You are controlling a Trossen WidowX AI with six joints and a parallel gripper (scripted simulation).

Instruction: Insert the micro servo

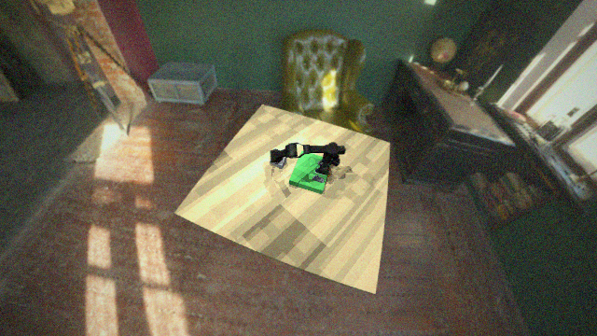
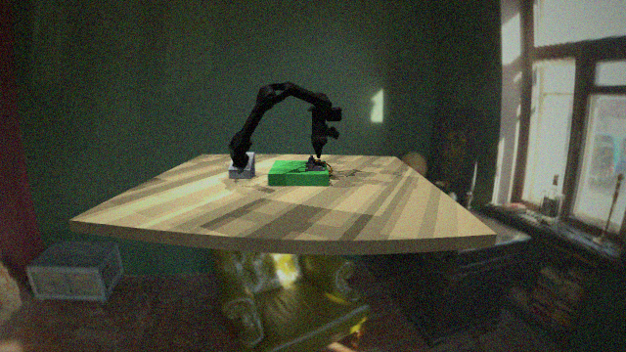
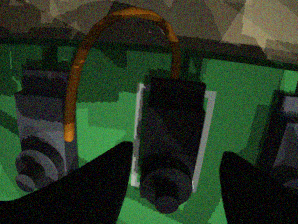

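My gripper tip is 120 mm past the green robot deck, 20 mm to the left of it and 60 mm above it.
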